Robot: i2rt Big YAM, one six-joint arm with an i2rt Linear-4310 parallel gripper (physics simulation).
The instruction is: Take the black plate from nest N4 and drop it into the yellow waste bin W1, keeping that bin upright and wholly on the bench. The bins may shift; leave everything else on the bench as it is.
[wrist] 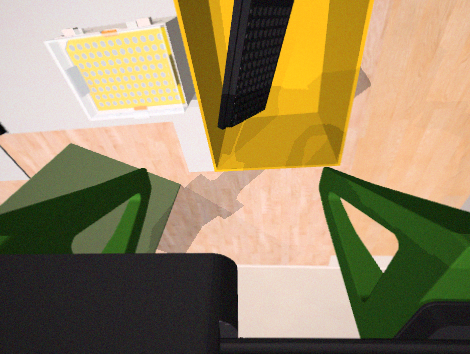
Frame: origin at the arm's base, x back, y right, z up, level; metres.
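Seen in the pictures: gripper, fingertip midpoint: [234,177].
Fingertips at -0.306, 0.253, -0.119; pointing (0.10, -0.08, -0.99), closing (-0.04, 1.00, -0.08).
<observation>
Pixels of each thing's top centre, then the offset from my fingertips to it, as dx, dy, dz. Level surfaces: height alone.
- black plate, top centre: [253,77] -0.009, +0.006, -0.138
- yellow bin, top centre: [272,85] -0.016, +0.022, -0.099
- white rack with a yellow perforated top, top centre: [119,81] +0.009, -0.136, -0.150
- light grey surface, surface height: dz -0.219
The black plate [260,60] is inside the yellow bin [300,142], tilted on its long edge and leaning towards the bin's left wall. Its well grid faces right, and its upper end runs out of the view. The bin stands upright on the wooden bench; its far end is cut off by the top edge of the view. Whether this bin is W1 cannot be read. My gripper [234,177] is open and empty, with its green fingers wide apart, in front of the bin's near wall in the view. Nest N4 cannot be made out.
A white rack with a yellow perforated top [125,70] stands left of the bin on a light grey surface [25,75]. A grey-green block [75,165] lies behind the left finger. A pale strip [285,295] shows at the bottom.
</observation>
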